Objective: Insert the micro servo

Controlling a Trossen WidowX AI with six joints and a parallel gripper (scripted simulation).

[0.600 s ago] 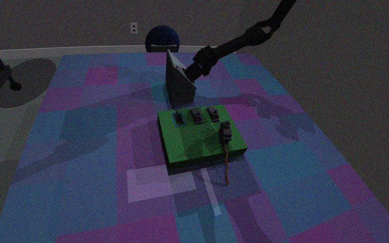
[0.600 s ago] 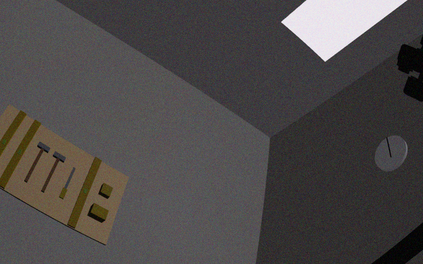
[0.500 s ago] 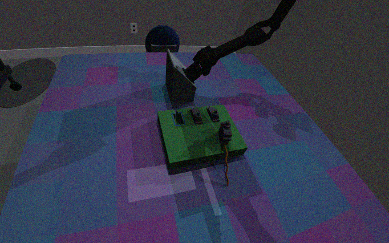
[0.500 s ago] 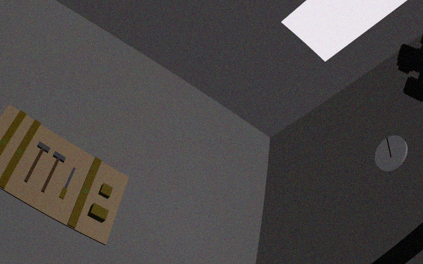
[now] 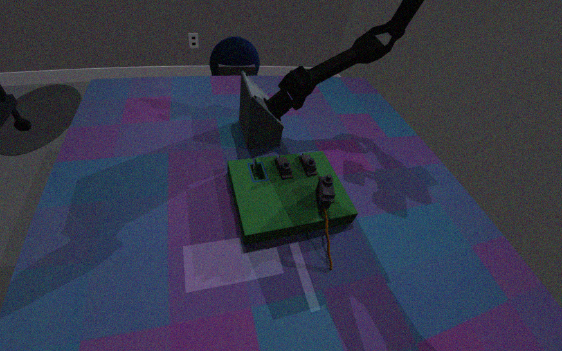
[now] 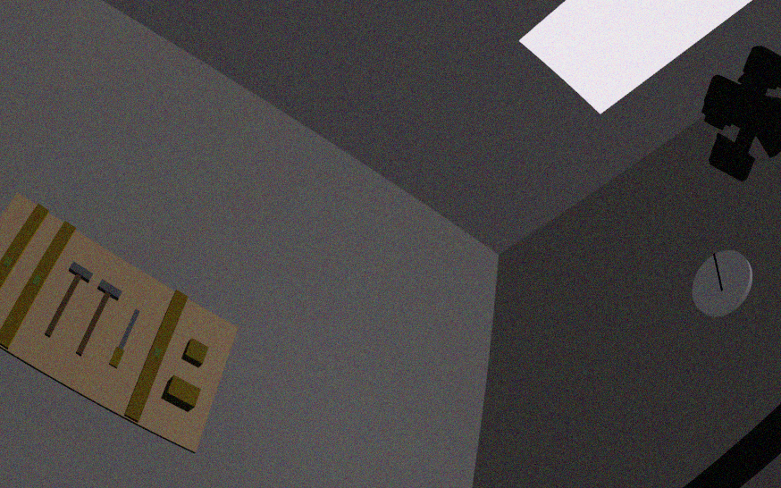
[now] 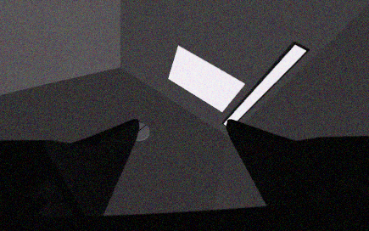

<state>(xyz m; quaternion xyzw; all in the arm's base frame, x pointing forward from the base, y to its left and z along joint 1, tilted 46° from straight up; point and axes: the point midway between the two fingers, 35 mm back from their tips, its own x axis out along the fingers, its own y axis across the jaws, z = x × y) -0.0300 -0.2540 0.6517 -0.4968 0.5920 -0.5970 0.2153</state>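
The green deck lies 760 mm below my gripper tip, 300 mm to the right of it and 300 mm ahead of it.
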